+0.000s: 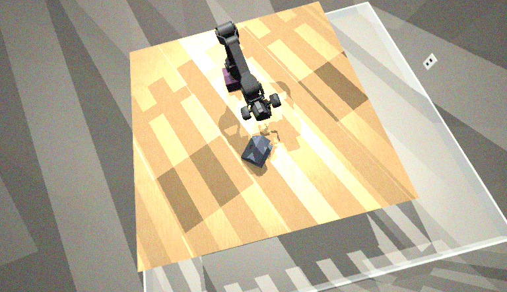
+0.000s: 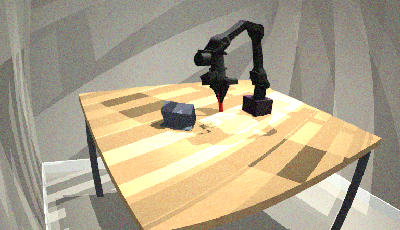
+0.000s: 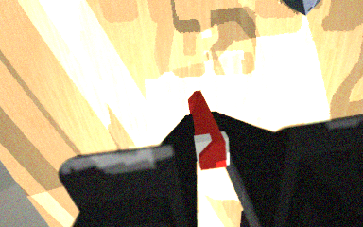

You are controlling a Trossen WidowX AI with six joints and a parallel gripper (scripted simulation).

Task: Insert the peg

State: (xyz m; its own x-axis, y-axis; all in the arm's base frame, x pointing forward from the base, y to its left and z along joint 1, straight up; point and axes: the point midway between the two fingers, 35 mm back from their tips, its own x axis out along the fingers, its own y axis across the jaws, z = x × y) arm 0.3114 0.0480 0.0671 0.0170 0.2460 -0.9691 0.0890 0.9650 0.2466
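My gripper tip is now 13 cm short of the grey-blue sloped panel, 11 cm to the left of it and 7 cm above it. Round my gripper tip: thin red peg 2 cm above.
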